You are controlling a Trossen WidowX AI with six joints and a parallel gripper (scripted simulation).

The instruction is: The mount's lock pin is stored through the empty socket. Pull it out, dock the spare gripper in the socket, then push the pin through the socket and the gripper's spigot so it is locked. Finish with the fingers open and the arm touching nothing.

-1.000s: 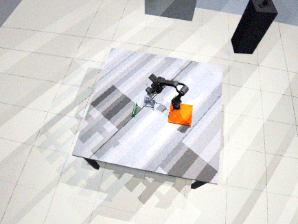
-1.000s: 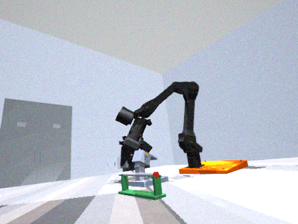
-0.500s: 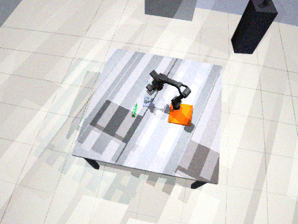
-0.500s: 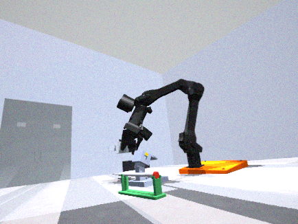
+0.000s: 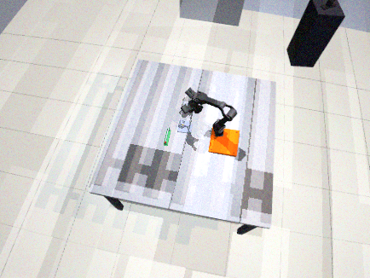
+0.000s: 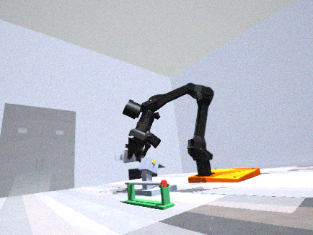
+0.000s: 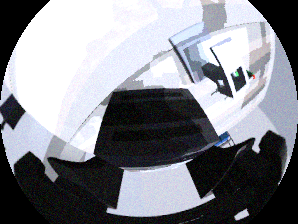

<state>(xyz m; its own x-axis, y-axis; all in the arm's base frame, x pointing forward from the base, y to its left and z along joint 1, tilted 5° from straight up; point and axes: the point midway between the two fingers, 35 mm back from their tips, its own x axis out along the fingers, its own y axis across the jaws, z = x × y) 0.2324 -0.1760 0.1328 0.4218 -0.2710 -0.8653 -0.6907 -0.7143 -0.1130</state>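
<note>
The grey mount lies 14 cm to the left of my gripper tip, 6 cm below it and 3 cm ahead of it. Also, from my gripper tip: green rack (22 cm to the left, 15 cm ahead, 9 cm below); spare gripper (1 cm above).
</note>
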